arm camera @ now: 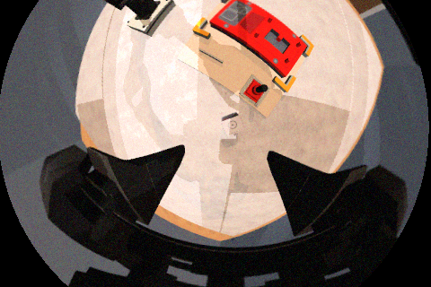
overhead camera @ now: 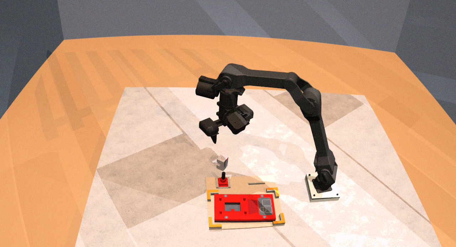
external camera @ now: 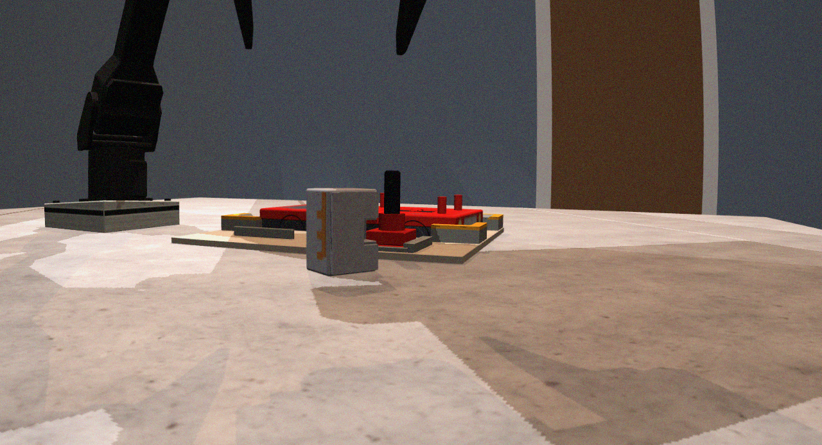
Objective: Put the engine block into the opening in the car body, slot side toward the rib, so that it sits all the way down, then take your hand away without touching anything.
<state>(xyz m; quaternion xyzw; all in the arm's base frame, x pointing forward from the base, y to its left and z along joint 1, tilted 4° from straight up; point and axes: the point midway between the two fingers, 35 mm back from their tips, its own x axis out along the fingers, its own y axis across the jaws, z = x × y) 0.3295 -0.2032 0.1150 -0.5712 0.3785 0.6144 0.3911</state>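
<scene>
Now: gripper tip 11 cm above the grey-white engine block, 1 cm to the right of it and 1 cm short of it.
</scene>
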